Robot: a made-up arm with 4 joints. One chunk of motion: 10 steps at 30 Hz.
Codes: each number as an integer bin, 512 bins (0 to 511) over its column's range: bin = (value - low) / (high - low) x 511, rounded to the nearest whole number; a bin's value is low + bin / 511 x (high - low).
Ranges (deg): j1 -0.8..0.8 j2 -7.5..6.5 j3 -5..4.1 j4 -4.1..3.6
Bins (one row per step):
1: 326 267 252 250
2: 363 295 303 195
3: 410 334 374 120
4: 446 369 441 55
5: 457 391 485 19
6: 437 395 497 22
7: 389 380 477 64
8: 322 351 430 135
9: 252 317 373 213
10: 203 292 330 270
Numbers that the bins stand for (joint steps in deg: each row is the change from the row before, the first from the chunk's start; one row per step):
1: 0.221 -0.185 -0.512 -0.333
2: 0.337 0.582 0.396 -1.162
3: 0.484 1.651 1.660 -2.292
4: 0.596 2.610 2.853 -3.271
5: 0.631 3.212 3.637 -3.814
6: 0.568 3.322 3.851 -3.768
7: 0.418 2.911 3.495 -3.136
8: 0.208 2.116 2.658 -2.066
9: -0.011 1.185 1.642 -0.890
10: -0.164 0.500 0.877 -0.032

